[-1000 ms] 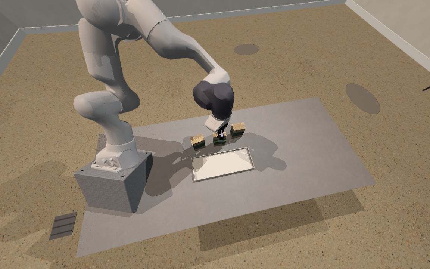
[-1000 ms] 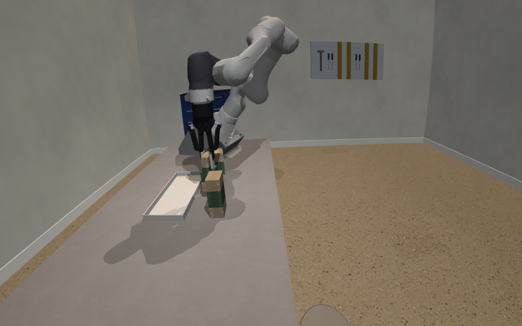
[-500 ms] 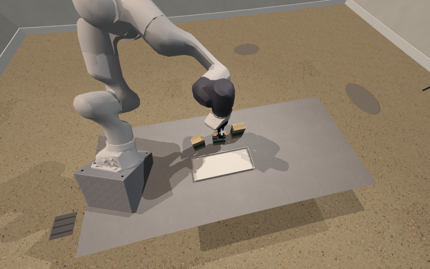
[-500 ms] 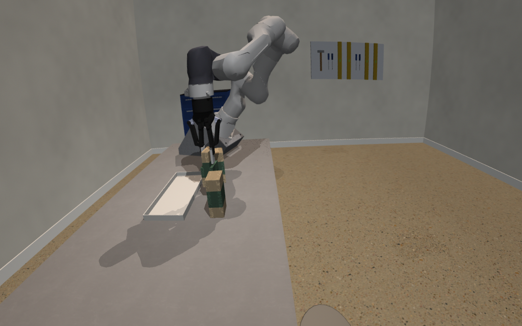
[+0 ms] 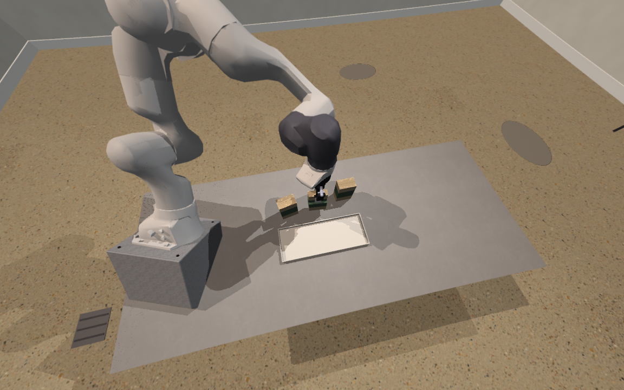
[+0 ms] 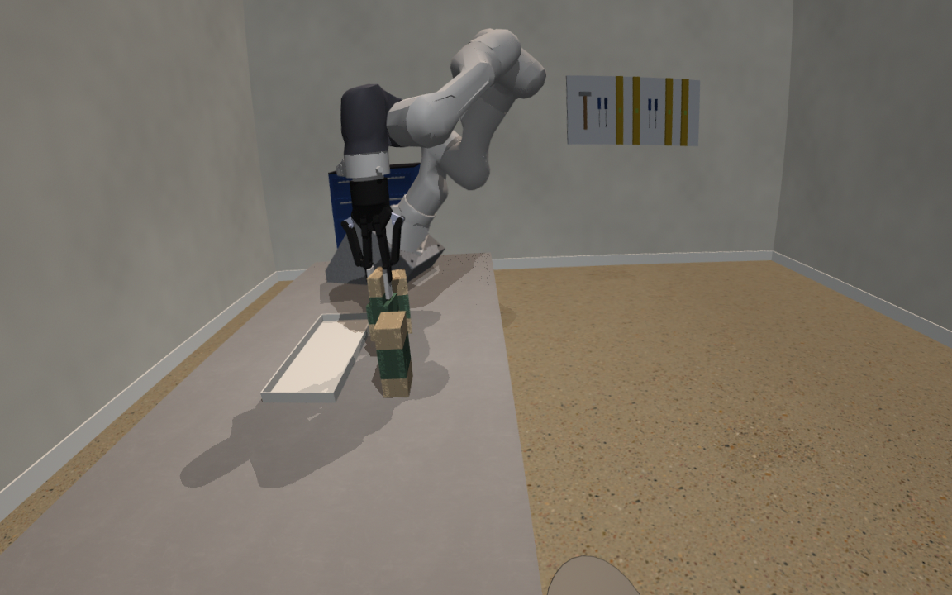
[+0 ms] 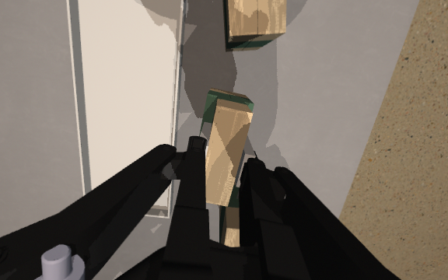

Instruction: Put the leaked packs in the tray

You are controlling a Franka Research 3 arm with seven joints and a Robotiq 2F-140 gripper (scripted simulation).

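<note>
Now: hand 16 cm above the white tray, 14 cm to the left of it and 3 cm short of it.
</note>
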